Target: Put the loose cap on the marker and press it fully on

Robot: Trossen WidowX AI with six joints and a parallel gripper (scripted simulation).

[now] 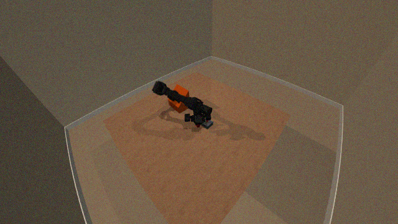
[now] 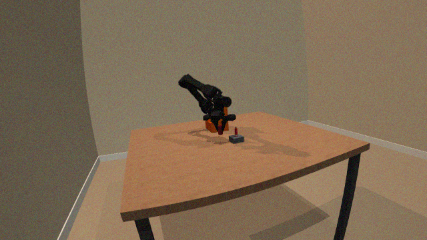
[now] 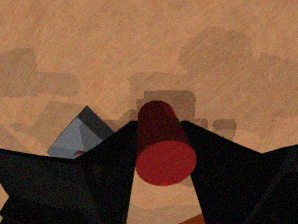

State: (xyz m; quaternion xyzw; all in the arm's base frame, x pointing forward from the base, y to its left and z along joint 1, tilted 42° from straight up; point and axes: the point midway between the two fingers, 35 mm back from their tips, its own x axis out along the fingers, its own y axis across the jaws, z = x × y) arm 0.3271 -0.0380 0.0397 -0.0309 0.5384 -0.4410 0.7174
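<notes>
My gripper tip is now 10 cm to the right of the holder block and 6 cm above it. The rest, counted from my gripper tip: red cap (1 cm above).
</notes>
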